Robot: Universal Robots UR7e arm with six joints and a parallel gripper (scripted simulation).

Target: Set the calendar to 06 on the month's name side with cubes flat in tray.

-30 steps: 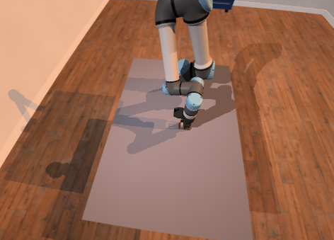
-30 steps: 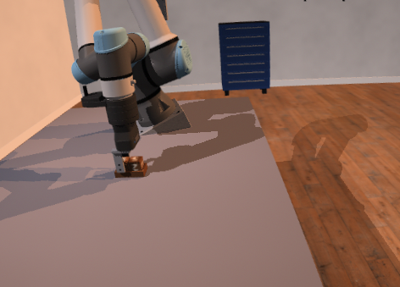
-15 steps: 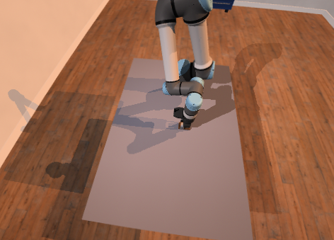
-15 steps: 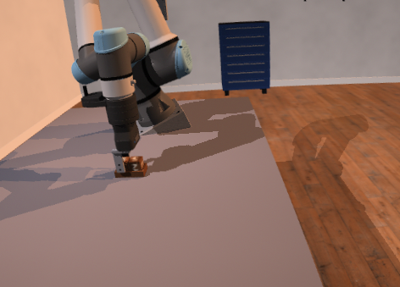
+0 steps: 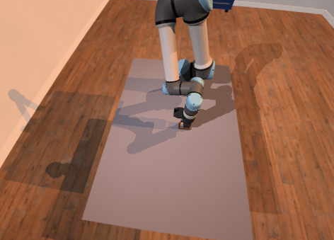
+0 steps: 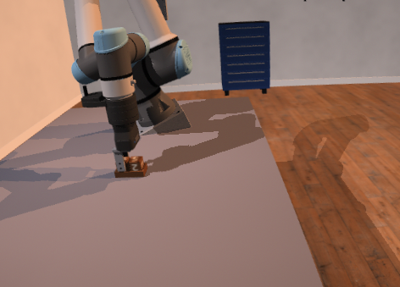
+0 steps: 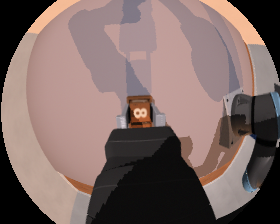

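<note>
My gripper is now 30 mm above the brown wooden tray and 20 mm to the right of it.
</note>
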